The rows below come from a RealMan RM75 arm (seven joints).
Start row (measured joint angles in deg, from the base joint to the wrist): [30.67 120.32 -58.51 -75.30 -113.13 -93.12 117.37]
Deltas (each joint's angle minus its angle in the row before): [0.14 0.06 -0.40 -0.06 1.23 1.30 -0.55]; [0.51 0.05 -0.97 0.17 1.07 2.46 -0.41]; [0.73 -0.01 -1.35 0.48 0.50 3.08 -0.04]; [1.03 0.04 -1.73 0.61 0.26 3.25 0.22]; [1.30 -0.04 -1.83 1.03 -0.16 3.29 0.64]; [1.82 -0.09 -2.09 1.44 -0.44 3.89 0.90]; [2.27 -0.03 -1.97 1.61 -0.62 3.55 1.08]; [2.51 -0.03 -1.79 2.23 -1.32 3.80 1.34]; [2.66 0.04 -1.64 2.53 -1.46 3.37 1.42]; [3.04 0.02 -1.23 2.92 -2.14 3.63 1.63]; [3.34 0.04 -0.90 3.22 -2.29 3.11 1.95]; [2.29 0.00 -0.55 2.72 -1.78 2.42 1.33]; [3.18 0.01 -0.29 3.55 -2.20 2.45 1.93]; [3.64 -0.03 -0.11 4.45 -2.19 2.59 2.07]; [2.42 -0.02 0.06 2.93 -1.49 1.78 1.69]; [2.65 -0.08 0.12 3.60 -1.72 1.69 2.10]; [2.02 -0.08 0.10 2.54 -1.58 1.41 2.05]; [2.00 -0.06 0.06 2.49 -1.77 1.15 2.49]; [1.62 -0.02 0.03 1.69 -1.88 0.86 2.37]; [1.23 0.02 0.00 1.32 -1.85 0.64 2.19]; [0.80 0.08 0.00 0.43 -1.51 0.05 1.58]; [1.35 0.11 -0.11 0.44 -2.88 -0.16 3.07]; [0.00 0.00 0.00 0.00 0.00 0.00 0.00]
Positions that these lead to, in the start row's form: [30.81 120.38 -58.91 -75.36 -111.90 -91.82 116.82]; [31.32 120.43 -59.88 -75.19 -110.83 -89.36 116.41]; [32.05 120.42 -61.23 -74.71 -110.33 -86.28 116.37]; [33.08 120.46 -62.96 -74.10 -110.07 -83.03 116.59]; [34.38 120.42 -64.79 -73.07 -110.23 -79.74 117.23]; [36.20 120.33 -66.88 -71.63 -110.67 -75.85 118.13]; [38.47 120.30 -68.85 -70.02 -111.29 -72.30 119.21]; [40.98 120.27 -70.64 -67.79 -112.61 -68.50 120.55]; [43.64 120.31 -72.28 -65.26 -114.07 -65.13 121.97]; [46.68 120.33 -73.51 -62.34 -116.21 -61.50 123.60]; [50.02 120.37 -74.41 -59.12 -118.50 -58.39 125.55]; [52.31 120.37 -74.96 -56.40 -120.28 -55.97 126.88]; [55.49 120.38 -75.25 -52.85 -122.48 -53.52 128.81]; [59.13 120.35 -75.36 -48.40 -124.67 -50.93 130.88]; [61.55 120.33 -75.30 -45.47 -126.16 -49.15 132.57]; [64.20 120.25 -75.18 -41.87 -127.88 -47.46 134.67]; [66.22 120.17 -75.08 -39.33 -129.46 -46.05 136.72]; [68.22 120.11 -75.02 -36.84 -131.23 -44.90 139.21]; [69.84 120.09 -74.99 -35.15 -133.11 -44.04 141.58]; [71.07 120.11 -74.99 -33.83 -134.96 -43.40 143.77]; [71.87 120.19 -74.99 -33.40 -136.47 -43.35 145.35]; [73.22 120.30 -75.10 -32.96 -139.35 -43.51 148.42]; [73.22 120.30 -75.10 -32.96 -139.35 -43.51 148.42]
